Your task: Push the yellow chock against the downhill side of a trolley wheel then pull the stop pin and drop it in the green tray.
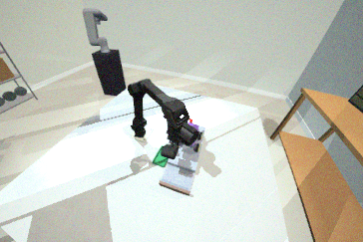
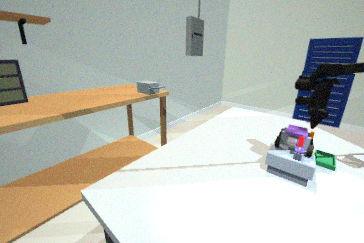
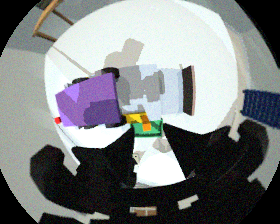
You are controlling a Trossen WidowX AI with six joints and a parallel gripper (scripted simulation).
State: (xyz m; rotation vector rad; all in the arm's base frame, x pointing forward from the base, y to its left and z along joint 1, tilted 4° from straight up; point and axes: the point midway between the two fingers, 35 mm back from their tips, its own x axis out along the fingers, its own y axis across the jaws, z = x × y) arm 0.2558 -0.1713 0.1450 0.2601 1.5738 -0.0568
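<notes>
Right now my gripper tip is 200 mm to the right of the red-headed stop pin, 70 mm short of it and 10 mm above it. From my gripper tip the other things lie so: chock: 60 mm below, 30 mm to the left; then grey ramp: 100 mm below, 90 mm to the left, 70 mm ahead; then purple-topped trolley: 100 mm to the left, 70 mm ahead, 30 mm below.
</notes>
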